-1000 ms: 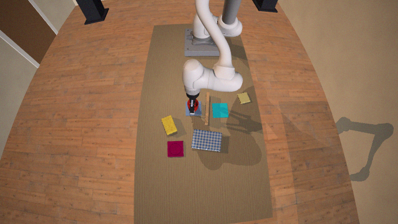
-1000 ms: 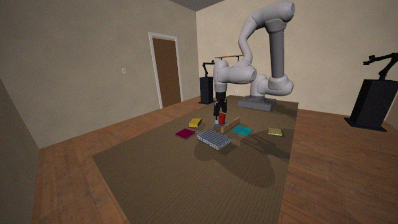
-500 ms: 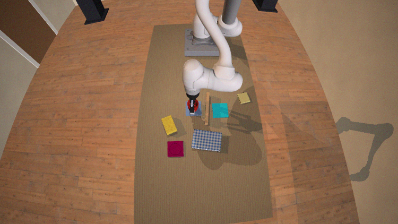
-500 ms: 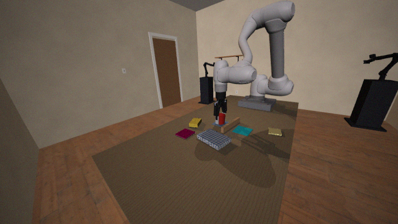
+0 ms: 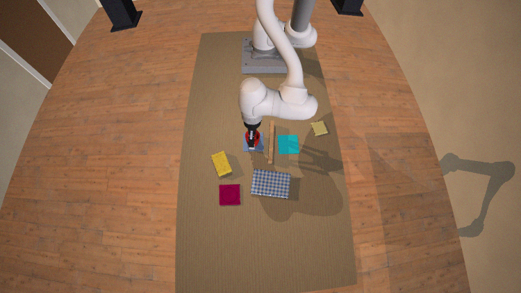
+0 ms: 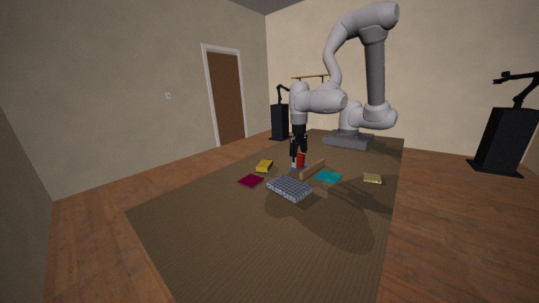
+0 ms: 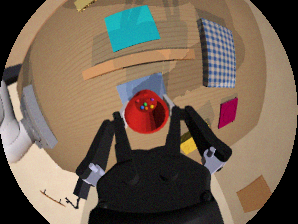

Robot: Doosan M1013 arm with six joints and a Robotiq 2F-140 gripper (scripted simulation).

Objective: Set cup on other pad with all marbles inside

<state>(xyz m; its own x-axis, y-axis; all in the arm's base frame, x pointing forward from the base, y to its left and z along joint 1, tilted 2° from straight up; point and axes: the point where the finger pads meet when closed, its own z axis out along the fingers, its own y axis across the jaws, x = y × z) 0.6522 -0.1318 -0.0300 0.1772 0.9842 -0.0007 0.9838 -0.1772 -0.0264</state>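
Right now the red cup is 20 mm below my hand. From my hand the other things lie so: teal pad: 30 mm ahead, 180 mm to the left, 50 mm below; wooden rail: 10 mm ahead, 90 mm to the left, 30 mm below; yellow sponge block: 110 mm ahead, 170 mm to the right, 30 mm below.
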